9 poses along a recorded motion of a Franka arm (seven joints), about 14 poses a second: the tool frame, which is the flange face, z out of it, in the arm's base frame.
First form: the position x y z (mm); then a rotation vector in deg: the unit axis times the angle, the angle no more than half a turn.
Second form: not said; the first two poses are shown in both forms.
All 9 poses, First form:
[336 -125 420 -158.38 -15.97 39.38]
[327 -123 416 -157.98 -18.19 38.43]
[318 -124 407 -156.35 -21.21 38.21]
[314 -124 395 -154.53 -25.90 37.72]
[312 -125 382 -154.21 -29.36 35.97]
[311 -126 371 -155.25 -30.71 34.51]
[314 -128 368 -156.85 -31.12 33.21]
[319 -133 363 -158.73 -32.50 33.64]
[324 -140 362 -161.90 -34.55 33.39]
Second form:
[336 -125 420 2.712 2.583 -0.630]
[327 -123 416 2.706 2.589 -0.665]
[318 -124 407 2.693 2.577 -0.718]
[314 -124 395 2.691 2.568 -0.783]
[312 -125 382 2.688 2.584 -0.830]
[311 -126 371 2.697 2.611 -0.835]
[314 -128 368 2.713 2.640 -0.821]
[319 -133 363 2.784 2.661 -0.762]
[324 -140 362 2.894 2.699 -0.668]

